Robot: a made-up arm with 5 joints.
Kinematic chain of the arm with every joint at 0, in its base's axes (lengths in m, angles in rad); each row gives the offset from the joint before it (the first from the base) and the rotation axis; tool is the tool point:
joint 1: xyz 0 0 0.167 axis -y
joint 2: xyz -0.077 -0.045 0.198 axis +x
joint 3: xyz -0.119 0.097 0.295 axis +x
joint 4: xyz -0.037 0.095 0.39 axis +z
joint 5: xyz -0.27 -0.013 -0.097 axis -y
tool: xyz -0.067 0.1 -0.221
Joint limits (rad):
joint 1: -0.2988..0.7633
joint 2: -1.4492..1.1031
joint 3: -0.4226..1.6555
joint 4: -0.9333..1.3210
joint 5: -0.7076..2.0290
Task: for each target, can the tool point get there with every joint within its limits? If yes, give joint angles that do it. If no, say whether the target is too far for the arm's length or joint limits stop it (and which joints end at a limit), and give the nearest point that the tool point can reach.
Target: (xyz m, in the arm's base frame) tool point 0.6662 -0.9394 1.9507
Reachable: no: too far | nearest point -0.1384 -0.4437 1.2110 | short by 1.200 m
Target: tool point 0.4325 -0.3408 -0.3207
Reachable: no: joint limits stop it (at a limit: joint 1, joint 2, joint 3, joint 4) | nearest point -0.0628 0.2075 -0.3158 | short by 0.739 m
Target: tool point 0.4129 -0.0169 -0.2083
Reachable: no: joint limits stop it (at a limit: joint 1, joint 2, joint 3, joint 4) | nearest point -0.0689 0.2043 -0.2790 | short by 0.535 m
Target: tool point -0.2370 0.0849 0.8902
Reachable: yes | joints -0.1412 -0.2352 1.0922 0.4109 1.3003
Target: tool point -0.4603 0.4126 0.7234
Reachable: yes | joints -0.1688 -0.2793 0.0635 -0.2719 -0.0616
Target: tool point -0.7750 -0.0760 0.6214
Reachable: yes | joints 0.3858 0.3088 1.0955 -0.0433 0.0845
